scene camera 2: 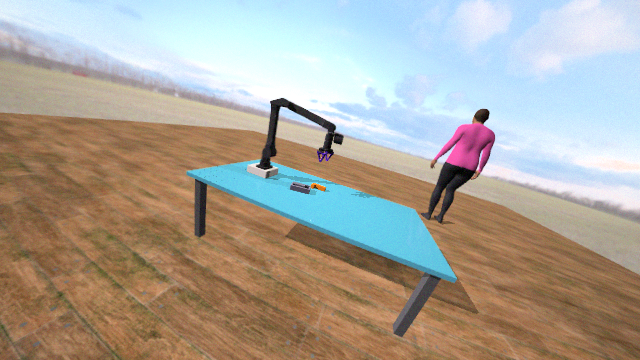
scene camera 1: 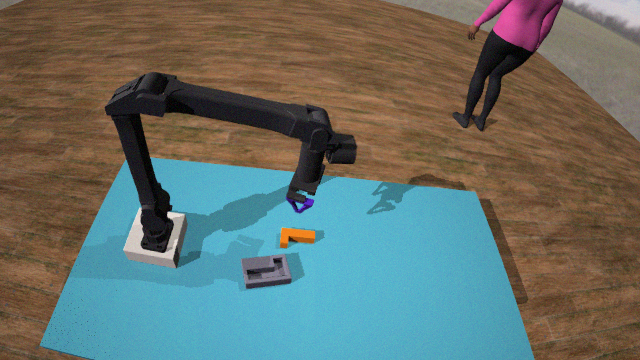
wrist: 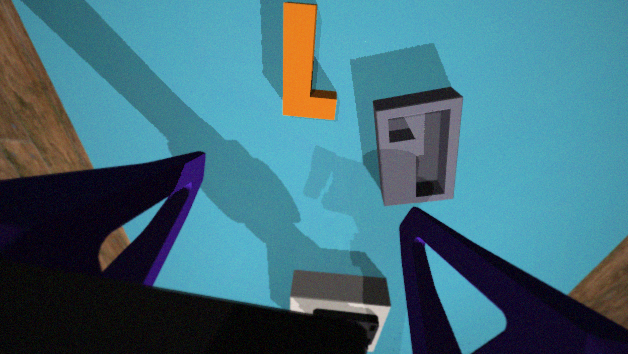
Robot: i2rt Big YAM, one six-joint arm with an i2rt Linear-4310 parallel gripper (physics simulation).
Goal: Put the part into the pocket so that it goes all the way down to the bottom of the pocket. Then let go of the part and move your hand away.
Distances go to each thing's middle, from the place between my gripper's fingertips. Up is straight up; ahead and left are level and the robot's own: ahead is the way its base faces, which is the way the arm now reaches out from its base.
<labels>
I see my gripper 10 mm short of the orange L-shaped block (wrist: 299, 99), 20 mm to the right of it and 210 mm above it. Round my hand: grey pocket block (scene camera 1: 273, 270) (80 mm behind, 120 mm to the right, 210 mm below).
</labels>
